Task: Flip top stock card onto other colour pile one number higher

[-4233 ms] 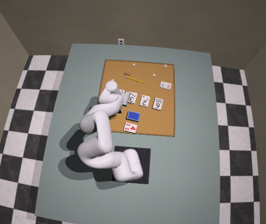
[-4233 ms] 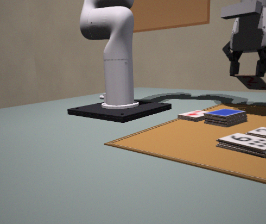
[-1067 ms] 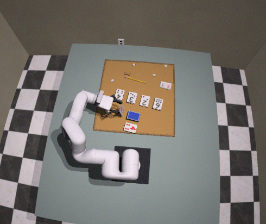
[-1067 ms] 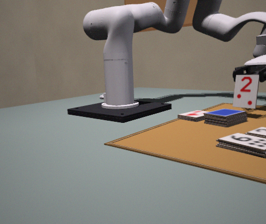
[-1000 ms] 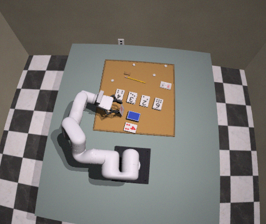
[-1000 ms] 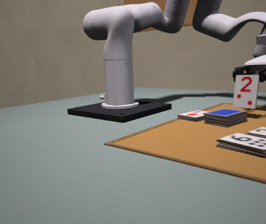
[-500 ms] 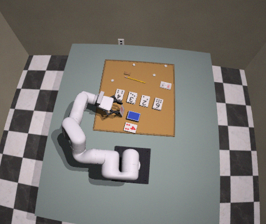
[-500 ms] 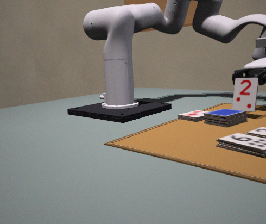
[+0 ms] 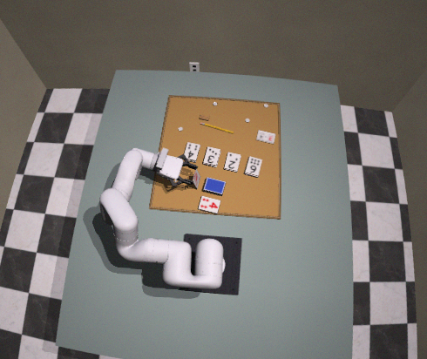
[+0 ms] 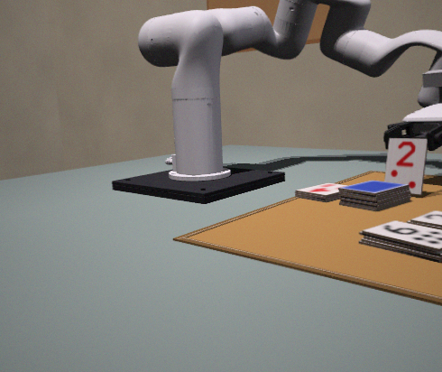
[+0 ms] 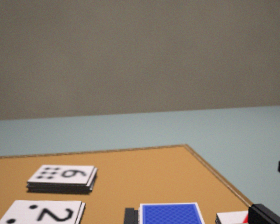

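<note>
The red 2 card is 20 mm to the right of my hand and 40 mm below it. From my hand the other things lie so: brown mat 170 mm ahead, 110 mm to the right, 100 mm below; red 4 card 110 mm behind, 90 mm to the right, 80 mm below; black 4 card 150 mm ahead, 20 mm to the left, 80 mm below.
</note>
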